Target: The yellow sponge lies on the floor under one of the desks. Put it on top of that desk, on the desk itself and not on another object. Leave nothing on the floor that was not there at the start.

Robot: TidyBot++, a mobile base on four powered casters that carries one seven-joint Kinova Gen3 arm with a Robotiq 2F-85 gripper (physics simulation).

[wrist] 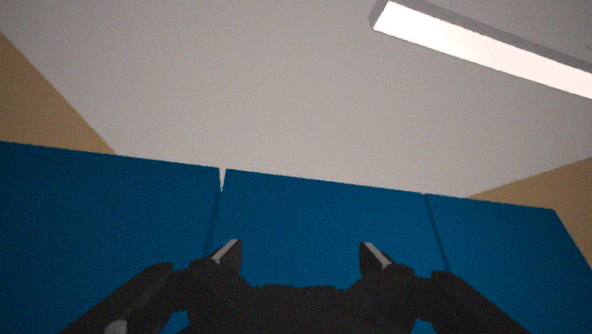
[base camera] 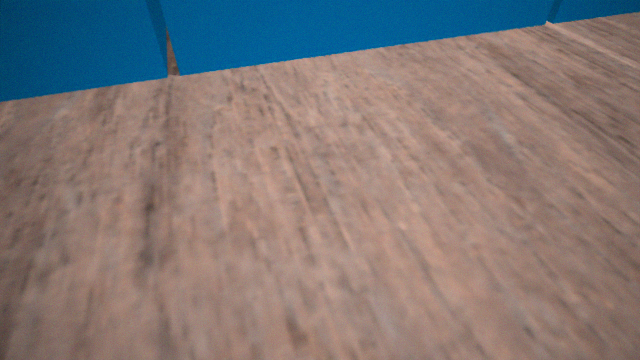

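My gripper is open, with no object between its fingertips. It points upward toward the top of a blue panel wall, with the ceiling above. The yellow sponge and the desks do not show in the base camera view or the wrist view.
Blue panels stand side by side across the way ahead, with narrow gaps at their joints. The wood-look floor runs up to their foot. Tan walls and a ceiling lamp show beyond and above the panels.
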